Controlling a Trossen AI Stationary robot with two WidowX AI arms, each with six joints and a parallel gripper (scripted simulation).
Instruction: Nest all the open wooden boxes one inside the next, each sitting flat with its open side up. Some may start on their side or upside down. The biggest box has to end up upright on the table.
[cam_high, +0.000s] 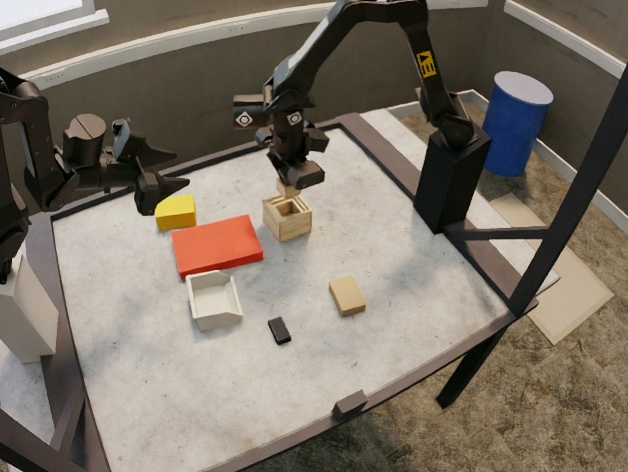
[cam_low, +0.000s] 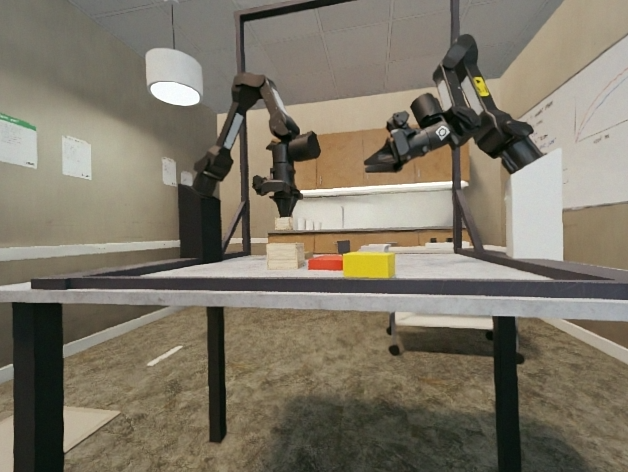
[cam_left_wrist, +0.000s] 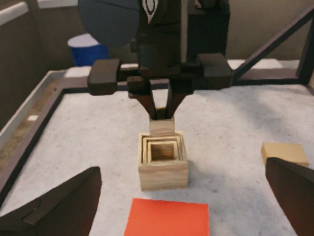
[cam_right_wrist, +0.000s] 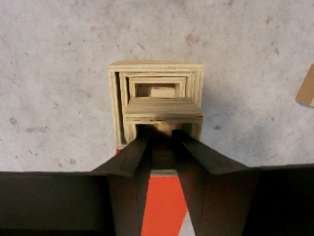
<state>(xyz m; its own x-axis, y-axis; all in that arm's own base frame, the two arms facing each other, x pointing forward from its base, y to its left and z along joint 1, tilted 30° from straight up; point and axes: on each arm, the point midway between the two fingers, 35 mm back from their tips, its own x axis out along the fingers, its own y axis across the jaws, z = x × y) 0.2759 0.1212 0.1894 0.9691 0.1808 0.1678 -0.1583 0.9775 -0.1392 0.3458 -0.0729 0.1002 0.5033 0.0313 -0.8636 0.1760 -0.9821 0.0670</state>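
The biggest wooden box is 130 mm below my right hand. The rest, counted from my right hand: smallest box: 40 mm below; then tan block: 230 mm behind, 30 mm to the right, 140 mm below; then flat block: 10 mm behind, 170 mm to the left, 140 mm below.
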